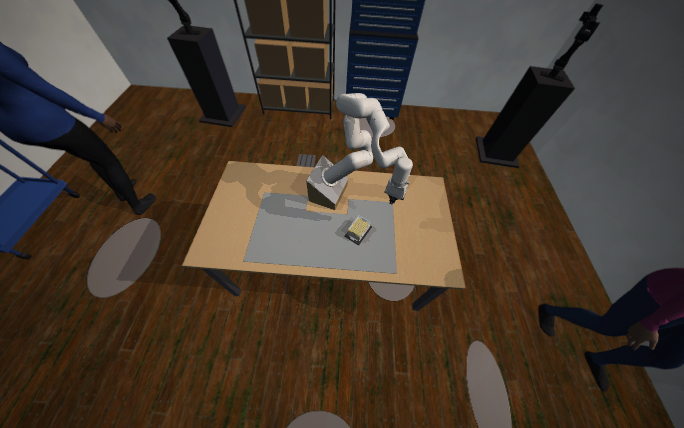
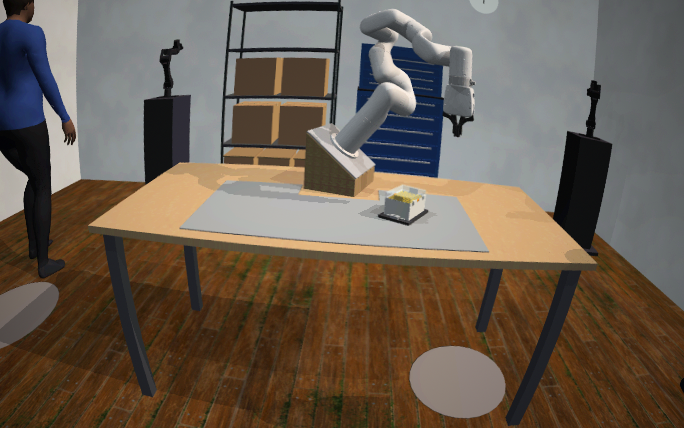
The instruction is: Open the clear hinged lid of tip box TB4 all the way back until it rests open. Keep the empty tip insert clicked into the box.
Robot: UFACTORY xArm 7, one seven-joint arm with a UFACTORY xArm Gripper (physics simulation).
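Seen in the pictures: gripper, between the fingertips: (image 1: 391,202) (image 2: 456,136); arm's base, origin of its link: (image 1: 329,177) (image 2: 343,146).
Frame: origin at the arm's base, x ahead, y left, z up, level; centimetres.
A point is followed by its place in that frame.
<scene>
The tip box (image 1: 359,228) {x 29.9, y 24.6, z -6.3 cm} (image 2: 405,206) {x 34.4, y 24.3, z -9.1 cm} stands upright on a dark base on the grey mat, turned at an angle. It has whitish walls, and a yellow insert (image 1: 359,228) {x 28.7, y 24.6, z -8.3 cm} (image 2: 403,196) {x 27.2, y 23.5, z -8.3 cm} sits inside its top. Clear edges show around and above the insert; the exact angle of the clear lid is too small to tell. No label can be read. My gripper (image 1: 392,200) {x 20.9, y 39.3, z 12.0 cm} (image 2: 457,133) {x 20.9, y 39.3, z 12.0 cm} is shut and empty. It points down and hangs high above the table, to the right of the box and apart from it.
The grey mat (image 1: 282,237) {x 41.0, y -20.3, z -14.0 cm} (image 2: 282,217) {x 42.0, y -10.6, z -14.0 cm} lies on the wooden table (image 1: 423,232) {x 19.9, y 64.8, z -14.3 cm} (image 2: 534,227) {x 24.4, y 71.8, z -14.3 cm}. The arm's wedge-shaped base (image 1: 322,189) {x 10.6, y -2.0, z 0.0 cm} (image 2: 332,169) {x 13.2, y -1.4, z -5.8 cm} stands behind the mat, to the left of the box. A shelf rack and a blue drawer cabinet (image 1: 380,60) (image 2: 426,126) stand behind the table.
</scene>
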